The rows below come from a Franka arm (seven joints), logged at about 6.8 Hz.
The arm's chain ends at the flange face. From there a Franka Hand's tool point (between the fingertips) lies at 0.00 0.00 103.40 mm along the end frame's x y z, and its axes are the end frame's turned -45 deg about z.
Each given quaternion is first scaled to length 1.
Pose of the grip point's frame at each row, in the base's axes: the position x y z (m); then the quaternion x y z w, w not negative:
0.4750 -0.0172 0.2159 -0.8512 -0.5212 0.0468 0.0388
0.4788 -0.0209 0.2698 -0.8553 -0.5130 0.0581 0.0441
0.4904 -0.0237 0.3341 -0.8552 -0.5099 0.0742 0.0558
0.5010 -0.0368 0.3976 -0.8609 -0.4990 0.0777 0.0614
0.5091 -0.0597 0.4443 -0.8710 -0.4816 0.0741 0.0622
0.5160 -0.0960 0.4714 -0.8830 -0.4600 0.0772 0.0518
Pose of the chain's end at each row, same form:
0.4874 -0.0190 0.3185 -0.9859 -0.1558 0.0581 0.0179
0.4938 -0.0225 0.3721 -0.9865 -0.1466 0.0706 0.0185
0.5094 -0.0257 0.4357 -0.9852 -0.1438 0.0899 0.0232
0.5212 -0.0397 0.4990 -0.9863 -0.1316 0.0953 0.0270
0.5286 -0.0635 0.5458 -0.9890 -0.1116 0.0923 0.0291
0.5350 -0.0981 0.5730 -0.9919 -0.0871 0.0911 0.0183

